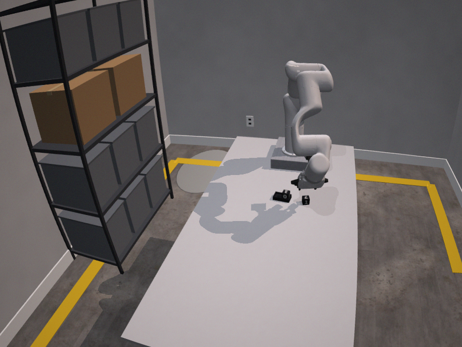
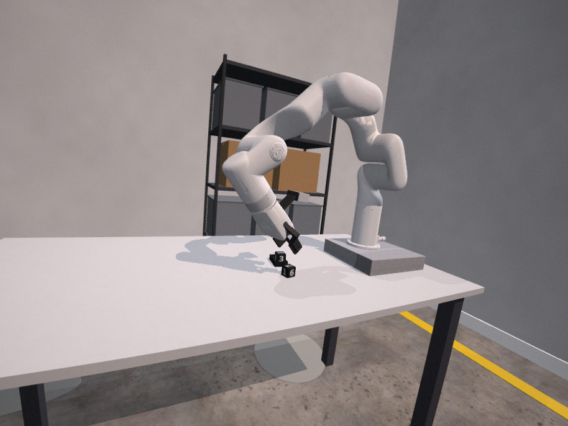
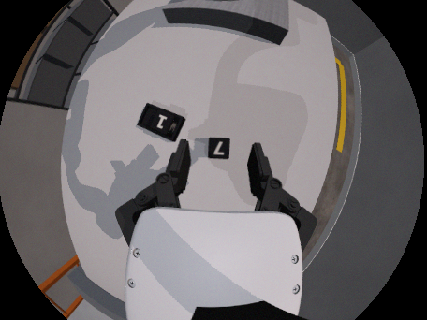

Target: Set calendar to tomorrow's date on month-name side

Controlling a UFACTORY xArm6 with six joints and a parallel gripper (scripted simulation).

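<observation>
Now: the black cube 1 cm behind my hand and 8 cm below it.
</observation>
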